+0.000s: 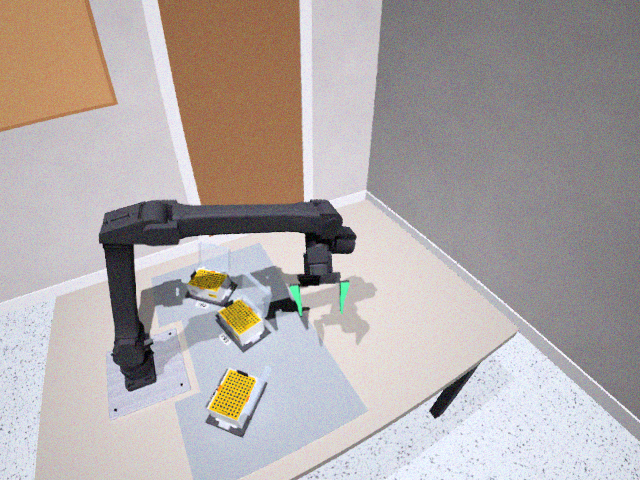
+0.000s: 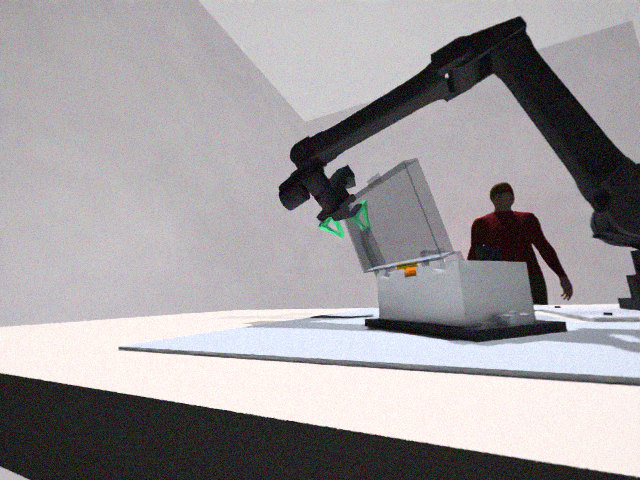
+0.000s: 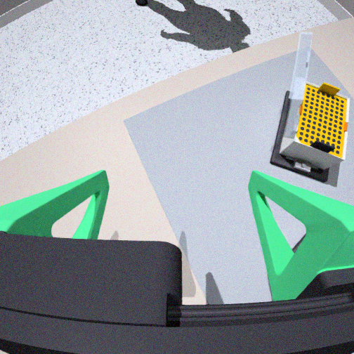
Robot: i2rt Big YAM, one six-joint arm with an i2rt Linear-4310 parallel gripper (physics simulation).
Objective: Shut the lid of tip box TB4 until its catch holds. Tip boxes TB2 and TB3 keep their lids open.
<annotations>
My gripper shows in image 1, in image 2 (355, 234) and in image 3. One and the same spot on my gripper: (image 3: 131, 282) is (image 1: 323, 278).
</annotations>
